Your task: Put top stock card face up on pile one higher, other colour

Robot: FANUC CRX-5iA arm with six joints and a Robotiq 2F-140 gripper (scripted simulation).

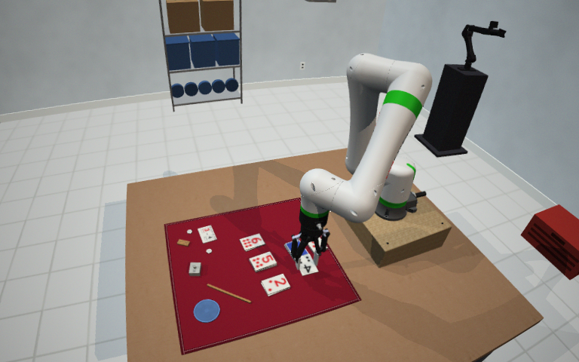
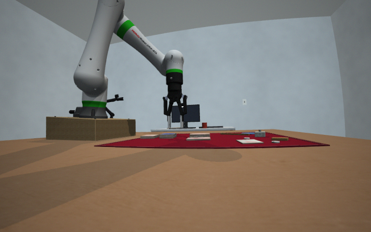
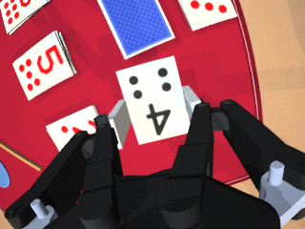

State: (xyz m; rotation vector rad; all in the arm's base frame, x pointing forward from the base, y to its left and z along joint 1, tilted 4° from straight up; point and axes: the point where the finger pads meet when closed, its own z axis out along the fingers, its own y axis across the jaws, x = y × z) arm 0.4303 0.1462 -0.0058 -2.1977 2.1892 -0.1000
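Right now my hand is 180 mm short of the red card cloth, 100 mm to the left of it and 80 mm above it. The rest, counted from my hand: grey box (410 mm ahead, 100 mm to the right, 50 mm below); wooden stick (300 mm ahead, 70 mm below, 30 mm to the left).
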